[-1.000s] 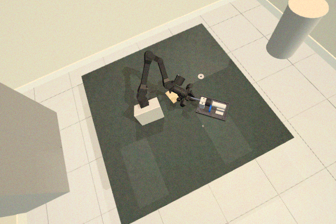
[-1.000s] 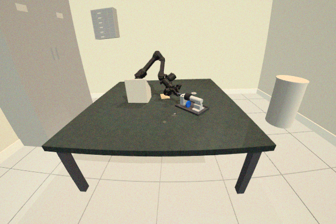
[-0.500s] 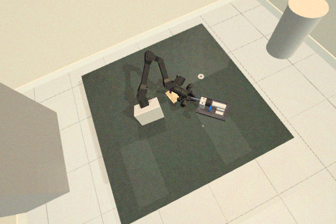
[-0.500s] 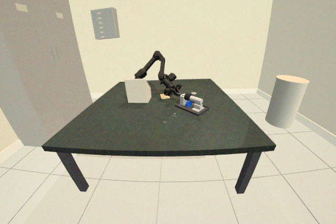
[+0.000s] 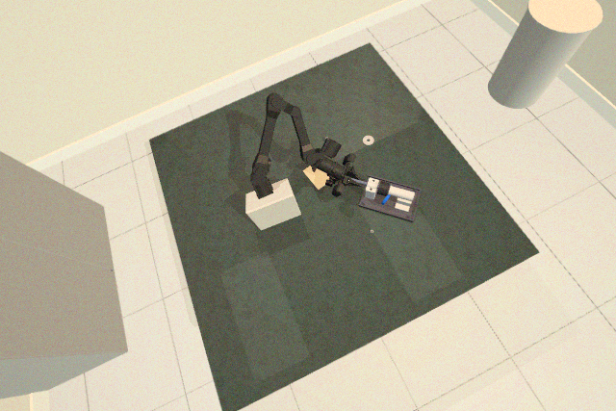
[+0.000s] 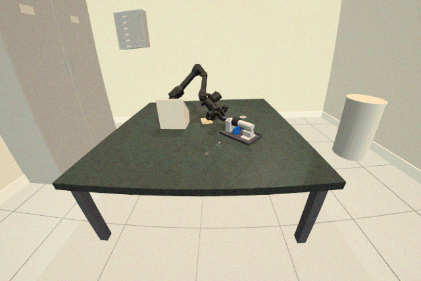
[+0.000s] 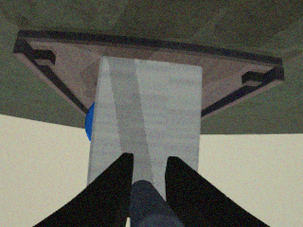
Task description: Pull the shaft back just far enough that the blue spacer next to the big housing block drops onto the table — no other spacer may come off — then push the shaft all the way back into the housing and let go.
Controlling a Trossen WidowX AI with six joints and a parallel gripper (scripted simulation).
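Right now the dark spacer is 6 cm to the right of my gripper tip, 6 cm ahead of it and 2 cm above it. Also, from my gripper tip: tiny loose part (18 cm to the right, 6 cm below, 5 cm behind); blue spacer (10 cm to the right, 7 cm ahead, 3 cm below); shaft (3 cm to the right, 2 cm ahead, 2 cm above).
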